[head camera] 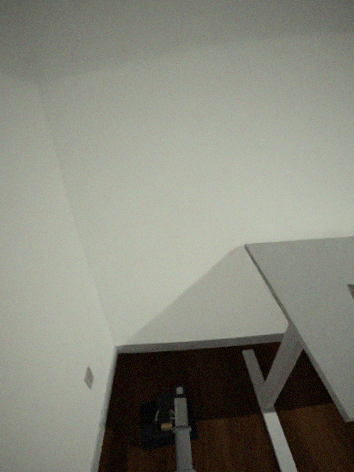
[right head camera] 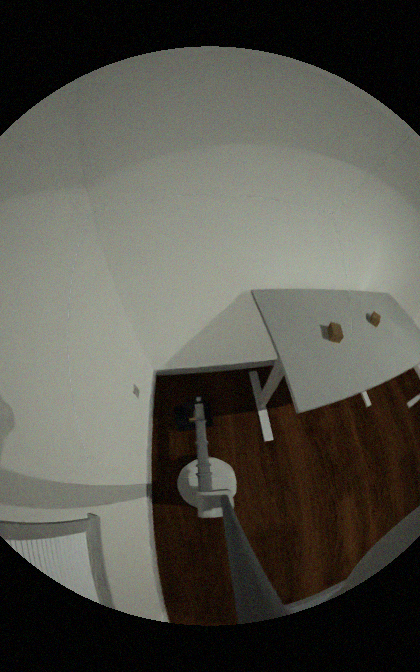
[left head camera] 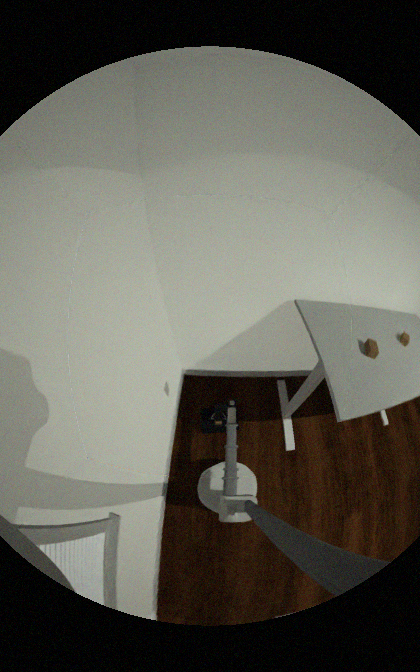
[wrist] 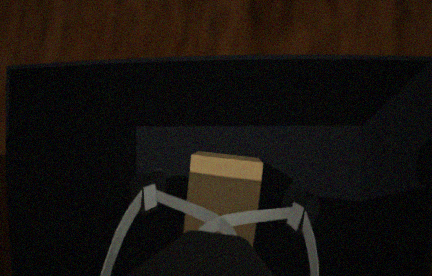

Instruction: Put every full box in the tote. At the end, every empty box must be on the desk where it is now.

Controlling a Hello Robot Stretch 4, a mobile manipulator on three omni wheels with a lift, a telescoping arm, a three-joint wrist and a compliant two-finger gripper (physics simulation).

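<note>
A tan cardboard box (wrist: 224,183) (head camera: 166,426) sits inside the dark tote (wrist: 52,141) (head camera: 148,434) (left head camera: 207,420) (right head camera: 181,416) on the floor near the wall corner. My gripper (wrist: 221,205) (head camera: 166,419) (left head camera: 218,417) (right head camera: 192,417) is lowered into the tote. Its fingers stand wide apart on either side of the box and do not press on it. Two more small brown boxes (left head camera: 370,348) (left head camera: 404,338) (right head camera: 334,332) (right head camera: 374,318) stand on the white desk (left head camera: 340,385) (right head camera: 320,375) (head camera: 320,295) to the right.
The tote lies on the wooden floor (left head camera: 325,490) close to the left wall (head camera: 42,295), which has a socket (head camera: 88,377). The desk's white crossed legs (head camera: 270,383) stand right of the tote. My base (left head camera: 227,487) is behind the arm. A white slatted frame (left head camera: 75,555) is at lower left.
</note>
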